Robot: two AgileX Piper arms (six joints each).
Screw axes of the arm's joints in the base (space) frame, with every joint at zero. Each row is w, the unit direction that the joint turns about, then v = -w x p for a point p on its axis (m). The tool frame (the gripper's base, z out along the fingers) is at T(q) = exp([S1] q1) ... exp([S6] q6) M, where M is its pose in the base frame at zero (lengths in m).
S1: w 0 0 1 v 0 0 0
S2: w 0 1 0 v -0.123 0 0
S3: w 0 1 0 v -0.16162 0 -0.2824
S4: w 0.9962 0 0.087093 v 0 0.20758 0
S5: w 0 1 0 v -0.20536 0 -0.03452
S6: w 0.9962 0 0.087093 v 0 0.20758 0
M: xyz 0.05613 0 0.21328 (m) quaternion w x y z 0.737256 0 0.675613 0
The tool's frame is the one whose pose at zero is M.
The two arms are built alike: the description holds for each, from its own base.
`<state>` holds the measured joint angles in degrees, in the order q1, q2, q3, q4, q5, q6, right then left.
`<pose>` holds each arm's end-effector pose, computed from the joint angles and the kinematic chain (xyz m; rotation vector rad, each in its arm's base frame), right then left.
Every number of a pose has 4 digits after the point. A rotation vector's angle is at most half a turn.
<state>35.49 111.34 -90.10 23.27 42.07 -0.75 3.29 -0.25 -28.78 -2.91 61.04 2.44</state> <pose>0.3400 0.2720 0.2503 -0.5333 2.5906 0.6775 -0.0058 -0.0044 0.2777 -0.0125 2.0412 0.0018</pose>
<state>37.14 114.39 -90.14 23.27 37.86 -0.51 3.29 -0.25 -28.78 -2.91 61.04 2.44</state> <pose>0.3427 0.2873 0.2302 -0.5326 2.5754 0.6739 -0.0058 -0.0044 0.2777 -0.0125 2.0412 0.0018</pose>
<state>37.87 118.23 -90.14 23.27 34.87 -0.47 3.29 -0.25 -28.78 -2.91 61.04 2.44</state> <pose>0.3480 0.2966 0.2022 -0.5266 2.5943 0.6545 -0.0058 -0.0044 0.2777 -0.0125 2.0412 0.0018</pose>
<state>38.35 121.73 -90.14 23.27 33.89 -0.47 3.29 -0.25 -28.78 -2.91 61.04 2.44</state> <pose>0.3500 0.3024 0.1748 -0.5323 2.6395 0.6311 -0.0058 -0.0044 0.2777 -0.0125 2.0412 0.0018</pose>
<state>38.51 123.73 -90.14 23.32 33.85 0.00 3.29 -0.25 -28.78 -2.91 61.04 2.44</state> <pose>0.3503 0.3044 0.1587 -0.5256 2.6776 0.6187 -0.0058 -0.0044 0.2777 -0.0125 2.0412 0.0018</pose>
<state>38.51 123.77 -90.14 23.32 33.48 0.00 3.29 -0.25 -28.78 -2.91 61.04 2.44</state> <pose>0.3509 0.3046 0.1586 -0.5228 2.6723 0.6191 -0.0058 -0.0044 0.2777 -0.0125 2.0412 0.0018</pose>
